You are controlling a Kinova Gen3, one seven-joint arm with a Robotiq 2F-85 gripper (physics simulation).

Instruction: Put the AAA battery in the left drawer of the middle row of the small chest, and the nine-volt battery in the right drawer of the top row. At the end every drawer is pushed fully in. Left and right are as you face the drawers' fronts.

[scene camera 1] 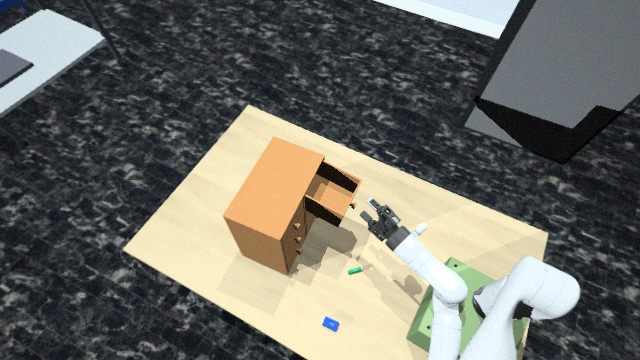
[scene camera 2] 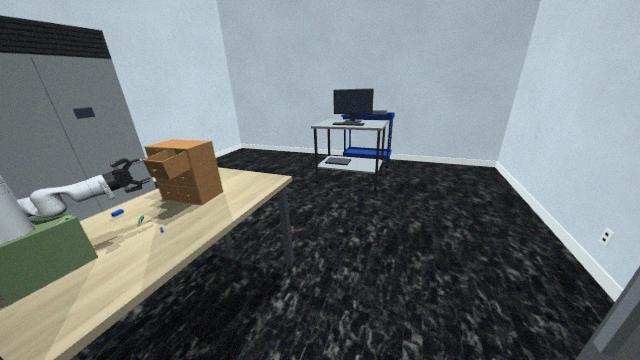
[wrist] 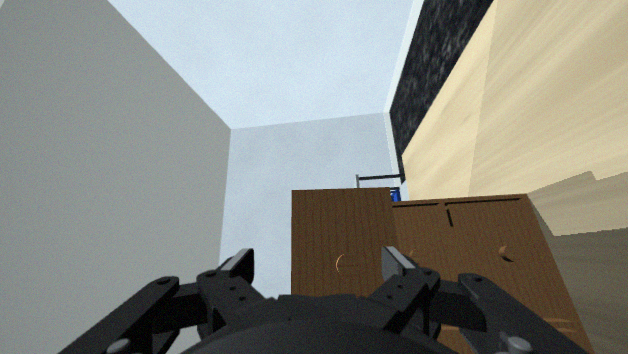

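Where they show: gripper, fingertip midpoint: (scene camera 1: 365, 206) (scene camera 2: 146, 169) (wrist: 317, 261); arm's base at its link origin: (scene camera 1: 490, 303) (scene camera 2: 14, 235).
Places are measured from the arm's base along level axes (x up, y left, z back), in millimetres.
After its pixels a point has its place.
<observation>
The small chest (scene camera 1: 265, 185) @[x 142, y -40, z -688 mm] (scene camera 2: 210, 172) @[x -26, y -207, z -678 mm] (wrist: 470, 280) has its top-row right drawer (scene camera 1: 330, 197) @[x 33, y -129, z -518 mm] (scene camera 2: 163, 166) @[x 93, y -176, z -441 mm] (wrist: 320, 220) @[x 88, y -150, z -444 mm] pulled far out. The drawer's visible floor holds no battery. The other drawers that show look closed. My gripper (scene camera 1: 367, 208) @[x 87, y -112, z -405 mm] (scene camera 2: 145, 171) @[x 87, y -112, z -405 mm] (wrist: 317, 261) @[x 87, y -112, z -405 mm] is open and empty, a little in front of that drawer's knob (scene camera 1: 353, 205) @[x 75, y -108, z -438 mm]. The blue nine-volt battery (scene camera 1: 330, 324) @[x -160, y 189, z -391 mm] (scene camera 2: 117, 212) @[x -162, y 174, z -386 mm] lies on the table. A green cylinder battery (scene camera 1: 355, 270) @[x -164, y -1, z -372 mm] (scene camera 2: 141, 219) @[x -167, y -15, z -367 mm] and a small blue cylinder (scene camera 2: 161, 230) @[x -168, y -201, z -314 mm] lie there too; I cannot tell which is the AAA.
The wooden table (scene camera 1: 200, 215) @[x -177, y 10, z -968 mm] (scene camera 2: 245, 187) @[x -177, y -314, z -823 mm] carries the chest and the green robot base (scene camera 1: 465, 272) @[x 6, y -59, z -77 mm] (scene camera 2: 45, 255) @[x -77, y -73, z -12 mm]. The arm hides part of the table in scene camera 1. A tall grey cabinet (scene camera 2: 45, 125) stands beyond the table. A desk with a monitor (scene camera 2: 353, 101) stands farther off.
</observation>
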